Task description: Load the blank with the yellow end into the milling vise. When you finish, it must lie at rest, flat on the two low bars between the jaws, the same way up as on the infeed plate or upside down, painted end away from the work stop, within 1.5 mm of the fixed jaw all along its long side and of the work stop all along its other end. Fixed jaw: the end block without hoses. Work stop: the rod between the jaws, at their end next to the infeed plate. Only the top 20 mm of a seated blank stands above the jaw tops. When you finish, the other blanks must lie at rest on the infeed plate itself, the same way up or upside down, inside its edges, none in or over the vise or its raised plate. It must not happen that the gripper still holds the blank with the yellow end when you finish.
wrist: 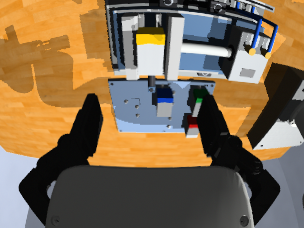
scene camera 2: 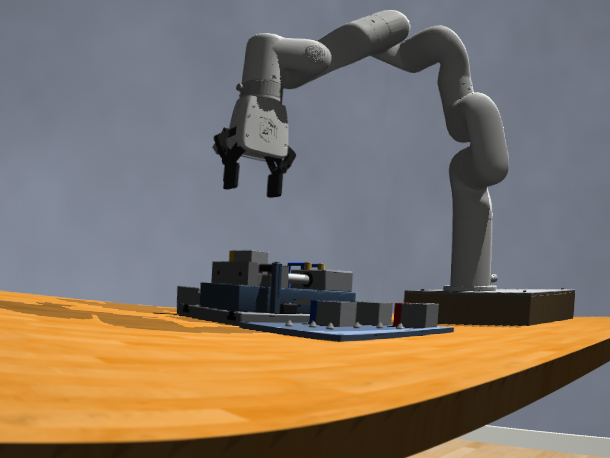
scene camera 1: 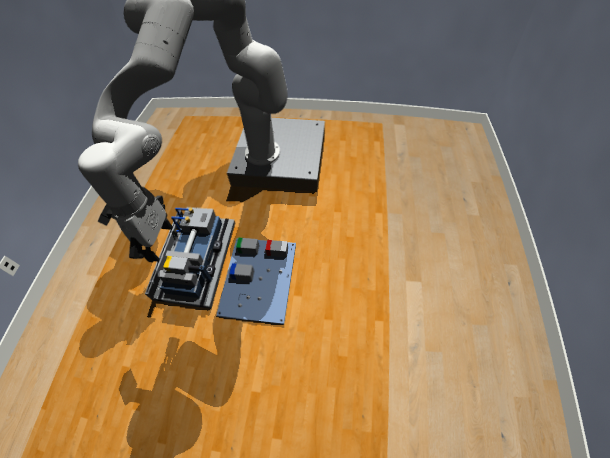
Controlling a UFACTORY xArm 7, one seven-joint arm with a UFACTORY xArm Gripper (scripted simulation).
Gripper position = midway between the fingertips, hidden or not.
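An infeed plate (scene camera 1: 273, 289) is visible to me, and I find the plate in the wrist view (wrist: 136, 92) and in scene camera 2 (scene camera 2: 339, 334) too. I also see a blue-ended blank (scene camera 2: 341, 314), a green-ended blank (scene camera 2: 368, 313) and a red-ended blank (scene camera 2: 418, 315), along with a yellow-ended blank (wrist: 150, 40). My own gripper (scene camera 2: 252, 192) is there as well, and both the wrist view (wrist: 150, 106) and scene camera 1 (scene camera 1: 160, 243) show it.
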